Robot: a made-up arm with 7 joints. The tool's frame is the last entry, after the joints.
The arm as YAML. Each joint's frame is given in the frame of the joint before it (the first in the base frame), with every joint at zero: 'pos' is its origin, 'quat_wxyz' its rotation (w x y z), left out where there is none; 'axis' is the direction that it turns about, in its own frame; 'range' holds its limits. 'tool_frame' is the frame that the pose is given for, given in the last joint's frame.
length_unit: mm
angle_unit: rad
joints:
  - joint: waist
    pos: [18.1, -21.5, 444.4]
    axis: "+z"
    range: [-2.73, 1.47]
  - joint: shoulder
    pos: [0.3, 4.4, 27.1]
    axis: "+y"
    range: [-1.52, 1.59]
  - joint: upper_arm
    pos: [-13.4, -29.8, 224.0]
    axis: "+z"
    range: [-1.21, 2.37]
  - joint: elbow
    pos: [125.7, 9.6, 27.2]
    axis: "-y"
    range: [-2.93, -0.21]
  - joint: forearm
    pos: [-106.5, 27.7, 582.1]
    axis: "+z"
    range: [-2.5, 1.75]
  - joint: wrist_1
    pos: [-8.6, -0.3, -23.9]
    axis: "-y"
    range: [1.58, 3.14]
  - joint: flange
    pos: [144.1, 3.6, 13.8]
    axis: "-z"
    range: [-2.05, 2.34]
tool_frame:
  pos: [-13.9, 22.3, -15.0]
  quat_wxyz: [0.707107, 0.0, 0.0, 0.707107]
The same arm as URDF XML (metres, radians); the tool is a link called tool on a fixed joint. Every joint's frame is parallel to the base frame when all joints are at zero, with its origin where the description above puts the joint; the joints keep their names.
<robot name="arm">
<joint name="tool_fixed" type="fixed"><parent link="link7"/><child link="tool"/><origin xyz="-0.0139 0.0223 -0.015" rpy="0 0 1.5708"/></joint>
<joint name="flange" type="revolute"><parent link="link6"/><child link="link7"/><origin xyz="0.1441 0.0036 0.0138"/><axis xyz="0 0 -1"/><limit lower="-2.05" upper="2.34"/></joint>
<joint name="wrist_1" type="revolute"><parent link="link5"/><child link="link6"/><origin xyz="-0.0086 -0.0003 -0.0239"/><axis xyz="0 -1 0"/><limit lower="1.58" upper="3.14"/></joint>
<joint name="forearm" type="revolute"><parent link="link4"/><child link="link5"/><origin xyz="-0.1065 0.0277 0.5821"/><axis xyz="0 0 1"/><limit lower="-2.5" upper="1.75"/></joint>
<joint name="elbow" type="revolute"><parent link="link3"/><child link="link4"/><origin xyz="0.1257 0.0096 0.0272"/><axis xyz="0 -1 0"/><limit lower="-2.93" upper="-0.21"/></joint>
<joint name="upper_arm" type="revolute"><parent link="link2"/><child link="link3"/><origin xyz="-0.0134 -0.0298 0.224"/><axis xyz="0 0 1"/><limit lower="-1.21" upper="2.37"/></joint>
<joint name="shoulder" type="revolute"><parent link="link1"/><child link="link2"/><origin xyz="0.0003 0.0044 0.0271"/><axis xyz="0 1 0"/><limit lower="-1.52" upper="1.59"/></joint>
<joint name="waist" type="revolute"><parent link="base_link"/><child link="link1"/><origin xyz="0.0181 -0.0215 0.4444"/><axis xyz="0 0 1"/><limit lower="-2.73" upper="1.47"/></joint>
<link name="base_link"/>
<link name="link1"/>
<link name="link2"/>
<link name="link3"/>
<link name="link4"/>
<link name="link5"/>
<link name="link6"/>
<link name="link7"/>
<link name="tool"/>
</robot>

